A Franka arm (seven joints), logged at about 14 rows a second.
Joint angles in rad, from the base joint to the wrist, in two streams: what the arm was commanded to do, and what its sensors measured. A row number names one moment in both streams.
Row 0, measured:
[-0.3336 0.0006 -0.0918 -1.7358 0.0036 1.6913 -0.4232]
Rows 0 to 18, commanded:
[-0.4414 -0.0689 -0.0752 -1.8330 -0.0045 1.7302 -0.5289]
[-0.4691 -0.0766 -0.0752 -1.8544 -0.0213 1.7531 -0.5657]
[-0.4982 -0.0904 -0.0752 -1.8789 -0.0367 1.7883 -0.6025]
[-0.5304 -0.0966 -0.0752 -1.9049 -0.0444 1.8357 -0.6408]
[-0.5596 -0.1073 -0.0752 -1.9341 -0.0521 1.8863 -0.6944]
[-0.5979 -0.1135 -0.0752 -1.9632 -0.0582 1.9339 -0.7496]
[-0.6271 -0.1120 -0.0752 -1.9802 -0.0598 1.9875 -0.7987]
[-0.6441 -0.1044 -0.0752 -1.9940 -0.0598 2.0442 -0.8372]
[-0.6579 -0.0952 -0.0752 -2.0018 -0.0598 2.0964 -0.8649]
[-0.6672 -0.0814 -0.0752 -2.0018 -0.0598 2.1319 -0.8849]
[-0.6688 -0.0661 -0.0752 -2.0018 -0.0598 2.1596 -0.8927]
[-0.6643 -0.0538 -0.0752 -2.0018 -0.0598 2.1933 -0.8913]
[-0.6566 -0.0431 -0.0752 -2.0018 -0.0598 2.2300 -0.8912]
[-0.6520 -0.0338 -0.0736 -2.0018 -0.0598 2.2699 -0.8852]
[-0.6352 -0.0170 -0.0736 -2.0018 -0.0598 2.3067 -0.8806]
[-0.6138 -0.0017 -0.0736 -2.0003 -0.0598 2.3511 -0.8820]
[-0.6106 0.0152 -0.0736 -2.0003 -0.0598 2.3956 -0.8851]
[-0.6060 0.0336 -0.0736 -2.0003 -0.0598 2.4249 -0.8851]
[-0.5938 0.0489 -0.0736 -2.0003 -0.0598 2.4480 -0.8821]
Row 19, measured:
[-0.6092 0.0277 -0.0725 -1.9860 -0.0456 2.3869 -0.8835]
